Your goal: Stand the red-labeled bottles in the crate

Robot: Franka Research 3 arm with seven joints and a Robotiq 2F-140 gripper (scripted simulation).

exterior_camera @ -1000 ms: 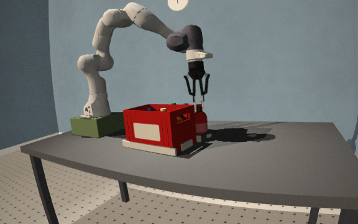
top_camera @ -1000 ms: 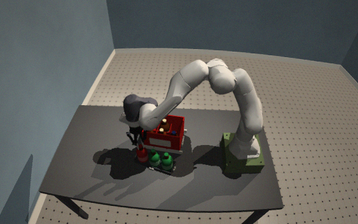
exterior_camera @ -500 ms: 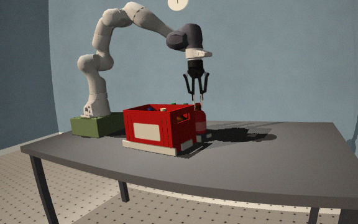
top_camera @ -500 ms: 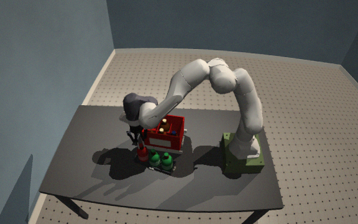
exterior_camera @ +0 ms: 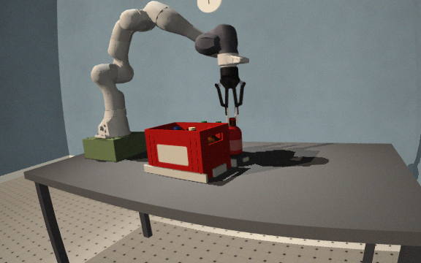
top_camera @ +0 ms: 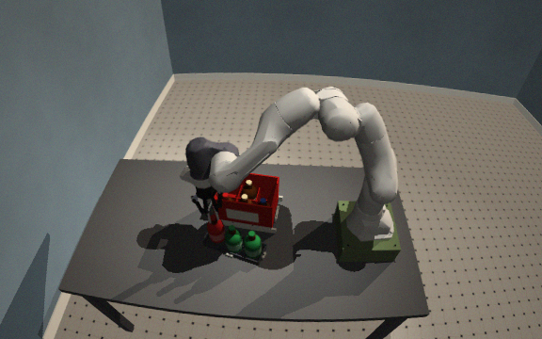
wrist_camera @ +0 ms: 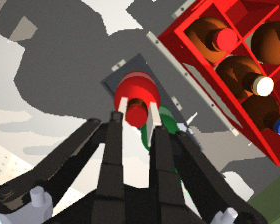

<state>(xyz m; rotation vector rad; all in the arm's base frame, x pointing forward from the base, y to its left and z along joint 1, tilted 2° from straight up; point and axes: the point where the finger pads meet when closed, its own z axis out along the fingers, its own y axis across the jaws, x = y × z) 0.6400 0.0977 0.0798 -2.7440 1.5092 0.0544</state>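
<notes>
My hand is 90 mm above the red-labeled bottle. The rest, counted from my hand: red crate 180 mm to the right, 110 mm below, 110 mm behind.
</notes>
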